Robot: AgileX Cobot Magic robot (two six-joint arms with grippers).
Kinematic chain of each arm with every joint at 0, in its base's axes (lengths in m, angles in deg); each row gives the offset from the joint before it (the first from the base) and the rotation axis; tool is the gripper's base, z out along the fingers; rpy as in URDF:
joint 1: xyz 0 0 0.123 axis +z
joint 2: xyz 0 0 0 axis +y
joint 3: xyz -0.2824 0 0.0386 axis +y
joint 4: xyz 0.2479 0 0.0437 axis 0.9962 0 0.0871
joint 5: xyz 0 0 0 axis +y
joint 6: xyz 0.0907 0 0.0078 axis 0.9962 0 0.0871
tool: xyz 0 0 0 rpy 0 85 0
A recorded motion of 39 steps. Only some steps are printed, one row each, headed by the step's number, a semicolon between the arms.
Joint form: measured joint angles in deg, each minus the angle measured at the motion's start. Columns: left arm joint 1, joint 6, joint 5, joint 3, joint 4, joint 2; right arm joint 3, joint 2, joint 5, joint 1, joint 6, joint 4.
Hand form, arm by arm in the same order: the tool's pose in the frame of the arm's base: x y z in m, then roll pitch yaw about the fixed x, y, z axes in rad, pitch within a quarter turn. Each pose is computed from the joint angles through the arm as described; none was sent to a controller.
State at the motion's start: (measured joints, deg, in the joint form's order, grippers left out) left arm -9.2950 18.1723 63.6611 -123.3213 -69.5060 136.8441; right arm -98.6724 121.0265 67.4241 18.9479 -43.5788 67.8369
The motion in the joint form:
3: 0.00 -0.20 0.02 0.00 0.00 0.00; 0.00 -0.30 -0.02 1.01 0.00 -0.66
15: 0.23 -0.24 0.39 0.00 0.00 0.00; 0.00 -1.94 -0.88 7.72 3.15 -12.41
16: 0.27 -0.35 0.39 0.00 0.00 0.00; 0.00 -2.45 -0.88 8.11 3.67 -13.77
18: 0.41 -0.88 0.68 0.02 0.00 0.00; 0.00 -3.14 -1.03 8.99 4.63 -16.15
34: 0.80 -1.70 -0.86 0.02 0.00 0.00; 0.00 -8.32 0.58 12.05 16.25 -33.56
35: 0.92 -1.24 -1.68 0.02 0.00 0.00; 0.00 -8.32 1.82 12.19 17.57 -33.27
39: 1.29 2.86 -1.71 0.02 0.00 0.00; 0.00 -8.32 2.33 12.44 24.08 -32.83
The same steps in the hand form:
3: 0.5000 -0.1593 0.2383 -1.9768 0.3104 -2.9976; 0.3941 0.2256 0.2520 2.1302 0.5404 -2.7807
15: 0.5001 -0.1575 0.2383 -1.9765 0.3074 -2.9992; 0.3630 0.2593 0.2502 2.3452 0.5177 -2.5394
16: 0.5002 -0.1571 0.2383 -1.9763 0.3056 -2.9977; 0.3604 0.2601 0.2525 2.3691 0.5169 -2.5201
18: 0.5001 -0.1560 0.2382 -1.9751 0.2949 -2.9961; 0.3556 0.2627 0.2551 2.4108 0.5124 -2.4865
34: 0.5035 -0.1520 0.2382 -1.9741 0.2918 -2.9587; 0.3341 0.2562 0.2766 2.6653 0.4088 -2.3898
35: 0.5051 -0.1505 0.2382 -1.9753 0.3046 -2.9468; 0.3315 0.2567 0.2766 2.6456 0.3820 -2.4025
39: 0.5061 -0.1472 0.2383 -1.9853 0.3704 -2.9700; 0.3293 0.2584 0.2768 2.5995 0.3195 -2.5028

